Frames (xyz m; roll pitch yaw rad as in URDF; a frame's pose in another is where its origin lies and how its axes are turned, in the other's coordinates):
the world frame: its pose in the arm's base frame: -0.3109 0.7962 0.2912 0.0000 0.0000 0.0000
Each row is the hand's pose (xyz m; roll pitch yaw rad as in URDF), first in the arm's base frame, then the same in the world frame.
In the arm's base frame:
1: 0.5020 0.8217 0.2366 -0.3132 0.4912 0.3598
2: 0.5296 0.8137 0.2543 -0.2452 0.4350 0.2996
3: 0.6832 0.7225 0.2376 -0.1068 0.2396 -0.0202
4: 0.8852 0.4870 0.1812 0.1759 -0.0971 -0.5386
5: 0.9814 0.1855 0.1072 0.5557 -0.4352 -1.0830
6: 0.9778 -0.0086 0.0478 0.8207 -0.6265 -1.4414
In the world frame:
1: 0.8129 0.0255 -0.0546 -0.3132 0.4912 0.3598
2: 0.8405 0.0175 -0.0369 -0.2452 0.4350 0.2996
3: 0.9941 -0.0737 -0.0536 -0.1068 0.2396 -0.0202
4: 1.1961 -0.3092 -0.1100 0.1759 -0.0971 -0.5386
5: 1.2923 -0.6107 -0.1840 0.5557 -0.4352 -1.0830
6: 1.2887 -0.8048 -0.2434 0.8207 -0.6265 -1.4414

